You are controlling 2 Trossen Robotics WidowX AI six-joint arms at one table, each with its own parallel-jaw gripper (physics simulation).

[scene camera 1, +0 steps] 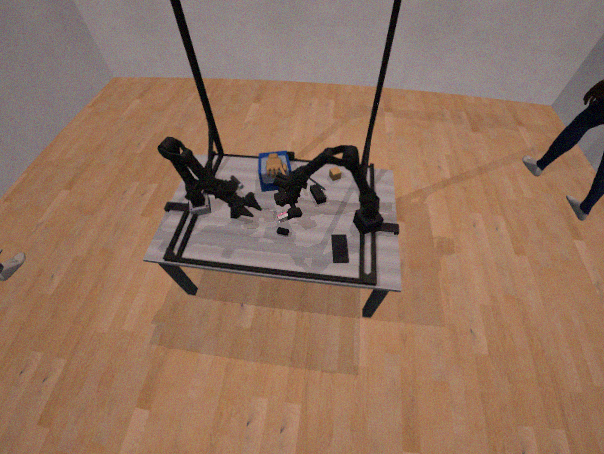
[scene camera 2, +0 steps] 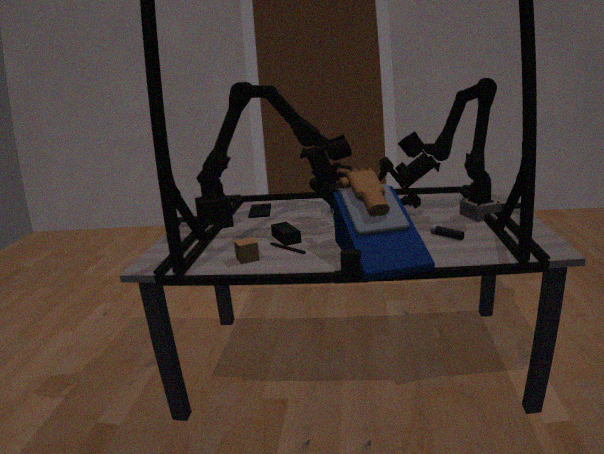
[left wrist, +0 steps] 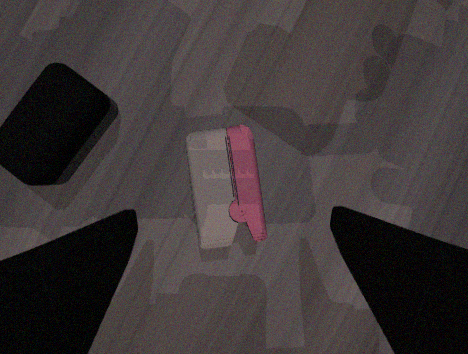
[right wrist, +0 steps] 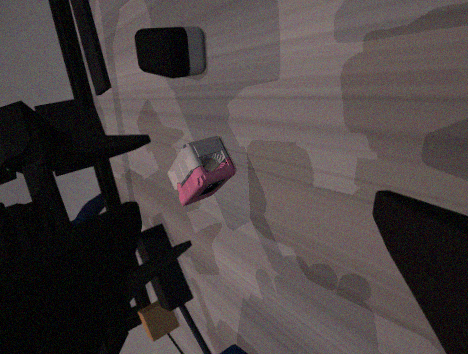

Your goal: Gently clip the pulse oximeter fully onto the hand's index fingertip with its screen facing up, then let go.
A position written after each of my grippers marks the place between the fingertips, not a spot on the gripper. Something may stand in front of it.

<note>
On the table rest a tan cube [right wrist: 157, 321] and a dark rounded box [left wrist: 62, 116]. Further things: my left gripper [scene camera 2: 338, 208], my right gripper [scene camera 2: 379, 198] and a pulse oximeter [left wrist: 223, 171].
The pulse oximeter also shows in the right wrist view [right wrist: 202, 167]. The dark rounded box also shows in the right wrist view [right wrist: 173, 52]. My left gripper is seen too in the left wrist view [left wrist: 235, 218] and in the right wrist view [right wrist: 170, 189]. The left wrist view does not show the tan cube: it is out of frame.
</note>
